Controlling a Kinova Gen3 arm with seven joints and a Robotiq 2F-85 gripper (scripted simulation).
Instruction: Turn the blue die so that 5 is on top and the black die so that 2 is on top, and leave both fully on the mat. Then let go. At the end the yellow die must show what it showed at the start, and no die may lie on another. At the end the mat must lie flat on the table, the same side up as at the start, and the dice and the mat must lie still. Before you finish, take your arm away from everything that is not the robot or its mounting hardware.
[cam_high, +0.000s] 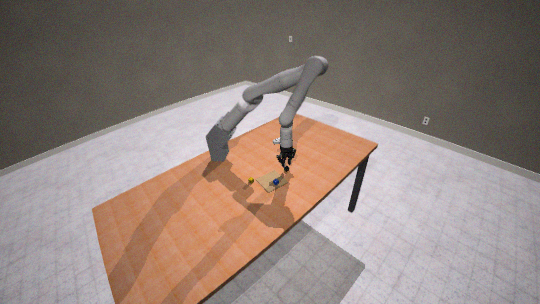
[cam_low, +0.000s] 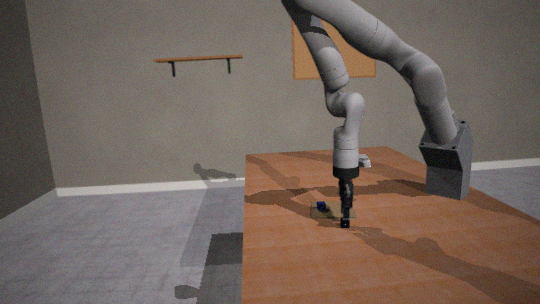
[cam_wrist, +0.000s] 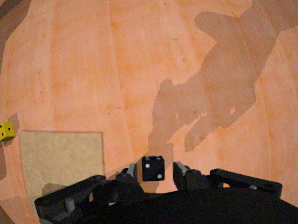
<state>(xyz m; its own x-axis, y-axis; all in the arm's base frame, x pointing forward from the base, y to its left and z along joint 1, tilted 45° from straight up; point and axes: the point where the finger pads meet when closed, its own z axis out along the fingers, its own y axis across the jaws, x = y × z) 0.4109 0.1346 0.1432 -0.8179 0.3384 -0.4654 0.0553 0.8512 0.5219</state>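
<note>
Now: hand 4 cm above the black die. The rest, counted from my hand: blue die (6 cm ahead, 13 cm to the right, 4 cm below); then yellow die (6 cm behind, 23 cm to the right, 4 cm below); then tan mat (2 cm ahead, 14 cm to the right, 5 cm below).
</note>
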